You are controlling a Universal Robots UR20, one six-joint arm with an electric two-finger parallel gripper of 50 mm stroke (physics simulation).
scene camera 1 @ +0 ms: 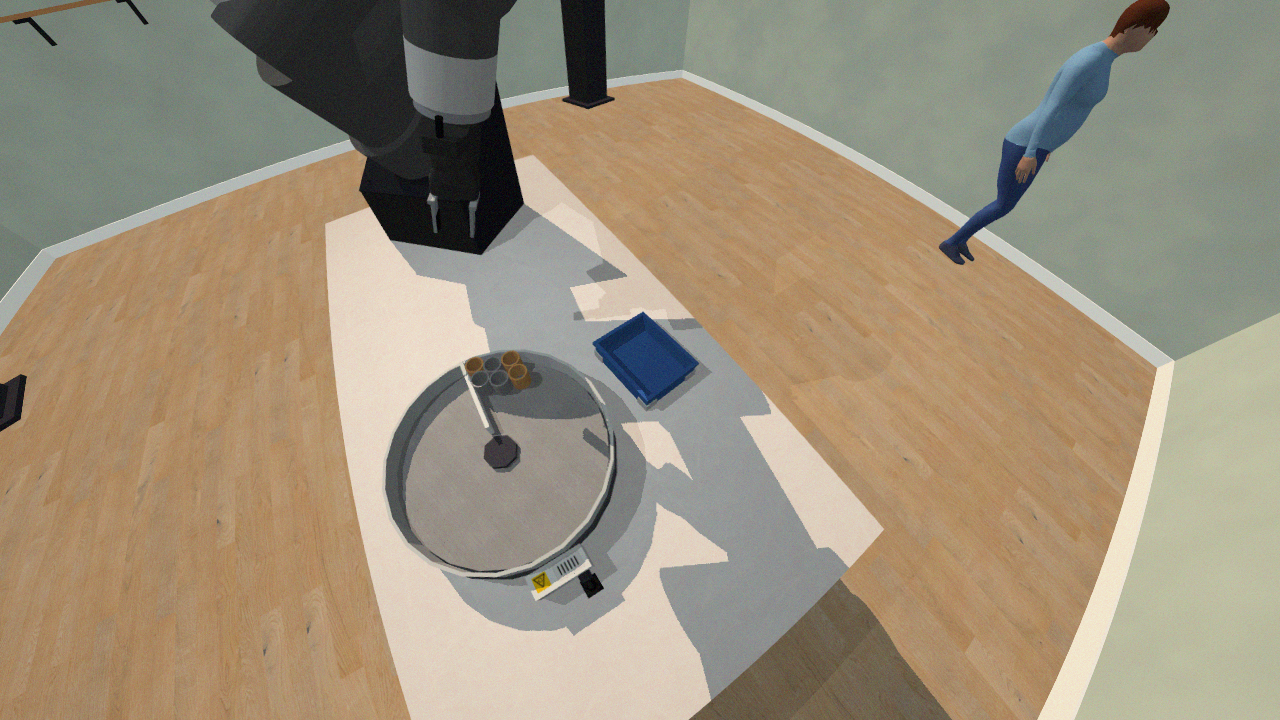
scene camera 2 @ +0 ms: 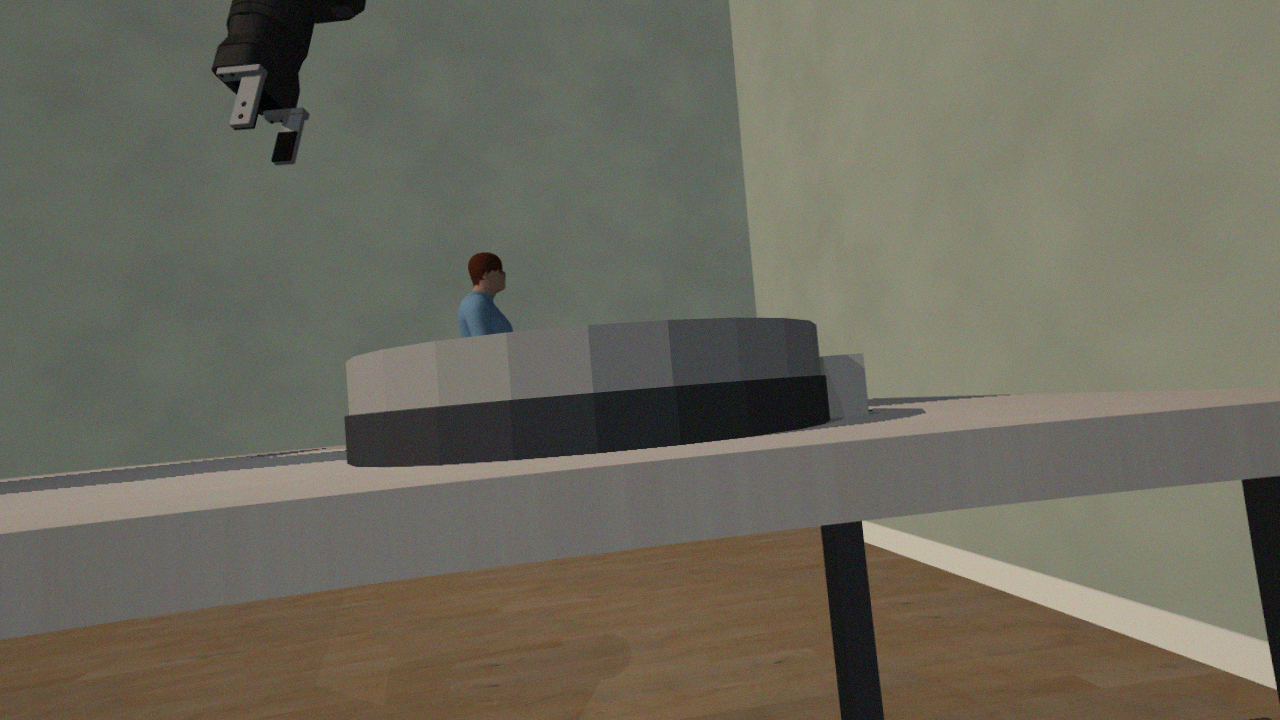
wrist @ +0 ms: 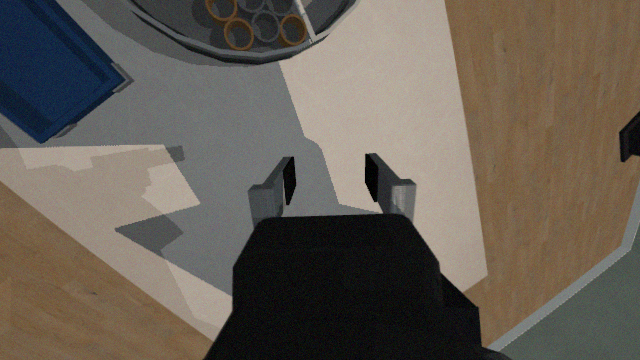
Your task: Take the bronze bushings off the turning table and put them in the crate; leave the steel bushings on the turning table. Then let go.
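Places are measured from the arm's base along level axes (x left, y ahead, z down), in metres.
Pixels of known places: gripper, fingertip midpoint: (scene camera 1: 454, 231) (scene camera 2: 263, 145) (wrist: 329, 169).
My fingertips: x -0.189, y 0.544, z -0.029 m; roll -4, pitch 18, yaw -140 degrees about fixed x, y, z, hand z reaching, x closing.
Ahead of a thing's pixels: the offset from my fingertips to its top centre. "*": to the spot under its first point.
Three bronze bushings stand on the turning table (scene camera 1: 537, 501) (scene camera 2: 554, 362) (wrist: 250, 59): one bronze bushing {dx -0.106, dy +0.080, dz +0.224 m} (scene camera 1: 468, 366) (wrist: 281, 30) beside the white bar, another bronze bushing {dx -0.045, dy +0.124, dz +0.224 m} (scene camera 1: 510, 352) (wrist: 239, 48) near the rim, and a third bronze bushing {dx -0.056, dy +0.161, dz +0.224 m} (scene camera 1: 520, 384) (wrist: 222, 19) at the group's outer end. Several steel bushings {dx -0.079, dy +0.107, dz +0.224 m} (wrist: 266, 40) stand among them. The blue crate {dx +0.170, dy +0.305, dz +0.265 m} (scene camera 1: 644, 358) (wrist: 40, 65) is beside the turning table; no bushing shows in it. My gripper (scene camera 1: 454, 223) (scene camera 2: 263, 143) (wrist: 329, 169) is open and empty, high above the worktable on the robot-base side of the turning table. The rim hides the bushings in scene camera 2.
The turning table has a raised rim, a white bar (scene camera 1: 477, 398) (wrist: 304, 20) from hub to rim, and a dark hub {dx -0.181, dy +0.249, dz +0.254 m} (scene camera 1: 501, 453). A control box {* dx -0.247, dy +0.481, dz +0.257 m} (scene camera 1: 562, 574) sits at its outer side. A person (scene camera 1: 1060, 102) (scene camera 2: 483, 308) stands beyond the worktable. A dark column (scene camera 1: 584, 53) stands behind.
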